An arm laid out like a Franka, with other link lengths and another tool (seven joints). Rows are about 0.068 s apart.
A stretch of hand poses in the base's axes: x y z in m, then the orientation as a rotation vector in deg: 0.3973 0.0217 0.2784 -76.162 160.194 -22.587; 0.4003 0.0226 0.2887 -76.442 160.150 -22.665; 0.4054 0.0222 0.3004 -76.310 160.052 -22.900; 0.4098 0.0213 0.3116 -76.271 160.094 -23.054; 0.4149 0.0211 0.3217 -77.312 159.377 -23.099; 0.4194 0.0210 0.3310 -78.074 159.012 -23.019; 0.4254 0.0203 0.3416 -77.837 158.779 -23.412; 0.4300 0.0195 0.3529 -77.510 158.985 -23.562; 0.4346 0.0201 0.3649 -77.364 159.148 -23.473; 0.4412 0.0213 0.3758 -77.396 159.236 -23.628; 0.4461 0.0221 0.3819 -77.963 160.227 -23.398; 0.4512 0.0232 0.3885 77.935 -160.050 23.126; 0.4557 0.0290 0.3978 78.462 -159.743 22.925; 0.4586 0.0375 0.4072 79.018 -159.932 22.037
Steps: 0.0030 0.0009 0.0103 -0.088 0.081 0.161; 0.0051 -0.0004 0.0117 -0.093 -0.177 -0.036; 0.0044 -0.0009 0.0112 -0.102 -0.009 -0.040; 0.0051 -0.0002 0.0101 -0.012 -0.098 0.818; 0.0045 -0.0001 0.0093 0.012 0.079 0.539; 0.0060 -0.0007 0.0106 -0.129 -0.361 -0.040; 0.0046 -0.0008 0.0113 -0.092 -0.014 -0.254; 0.0046 0.0006 0.0120 0.036 0.076 -0.137; 0.0066 0.0012 0.0109 -0.130 0.060 -0.022; 0.0049 0.0008 0.0061 -0.263 1.091 -0.094; 0.0051 0.0011 0.0066 -0.194 0.760 -0.067; 0.0045 0.0058 0.0093 0.060 0.162 0.376; 0.0029 0.0085 0.0094 0.652 0.025 0.298
